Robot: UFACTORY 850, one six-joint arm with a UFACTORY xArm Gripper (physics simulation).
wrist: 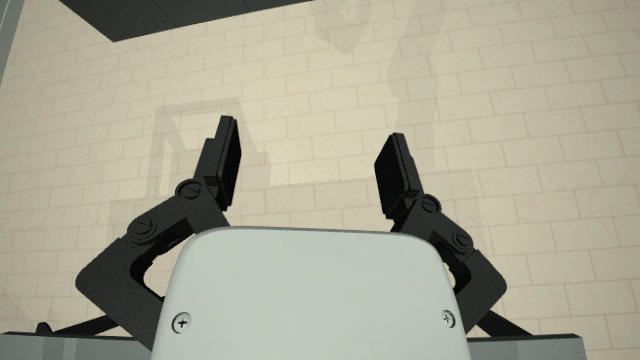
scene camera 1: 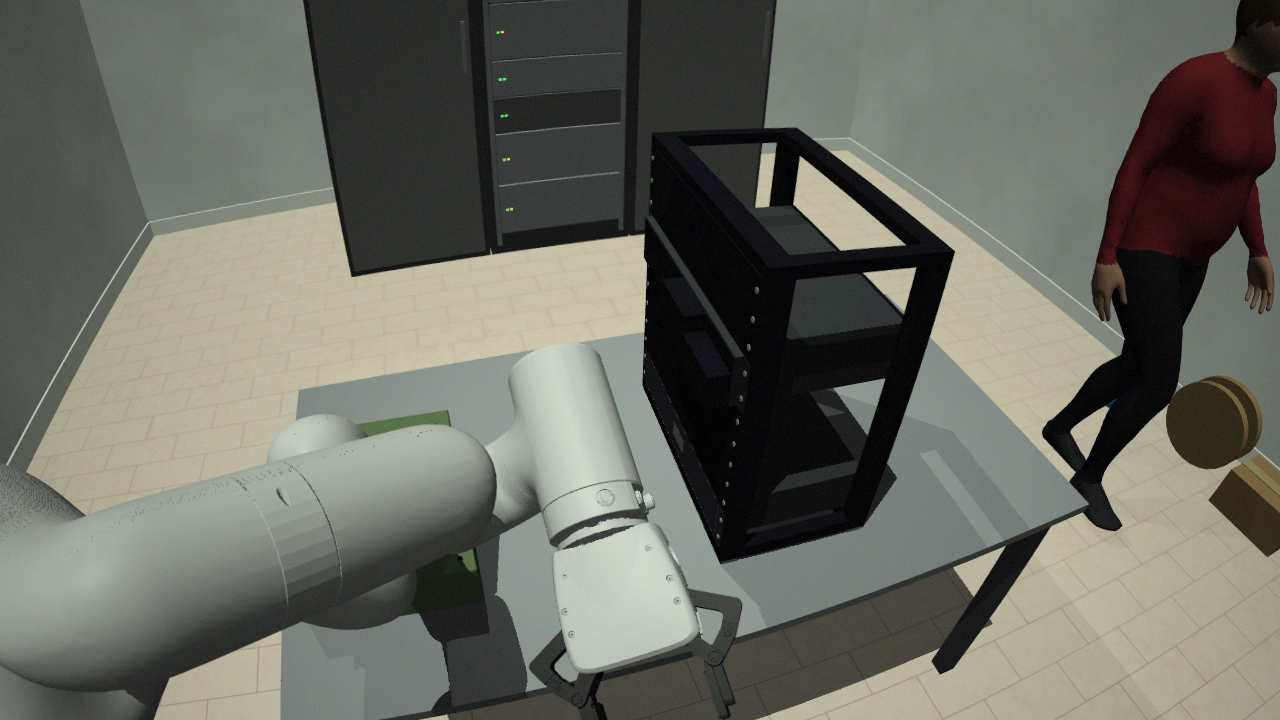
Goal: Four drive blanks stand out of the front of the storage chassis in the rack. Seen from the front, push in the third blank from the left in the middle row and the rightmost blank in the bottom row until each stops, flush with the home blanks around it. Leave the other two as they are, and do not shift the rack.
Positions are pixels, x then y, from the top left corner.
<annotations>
black rack: scene camera 1 748, 310; not seen in the wrist view (out of frame)
</annotations>
